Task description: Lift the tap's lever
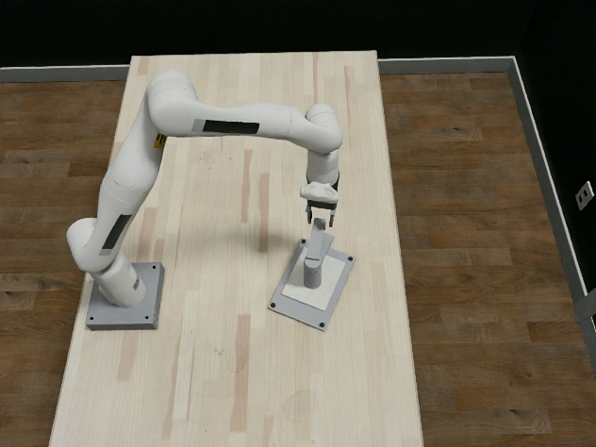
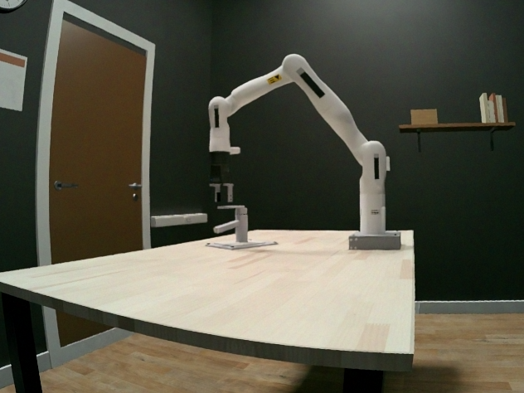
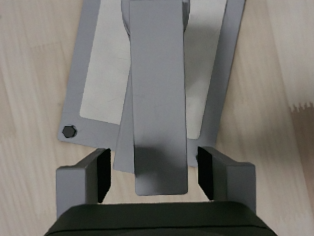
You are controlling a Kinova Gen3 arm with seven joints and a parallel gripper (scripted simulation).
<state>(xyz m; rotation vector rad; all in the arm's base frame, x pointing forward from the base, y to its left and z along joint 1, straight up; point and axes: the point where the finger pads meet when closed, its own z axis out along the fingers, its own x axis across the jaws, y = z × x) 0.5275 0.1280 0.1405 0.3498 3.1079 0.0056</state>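
Right now the lever is 1 cm behind my hand, 4 cm to the right of it and 4 cm below it. From my hand the other things lie so: base plate: 2 cm behind, 10 cm to the right, 18 cm below; tap: 1 cm behind, 7 cm to the right, 8 cm below.
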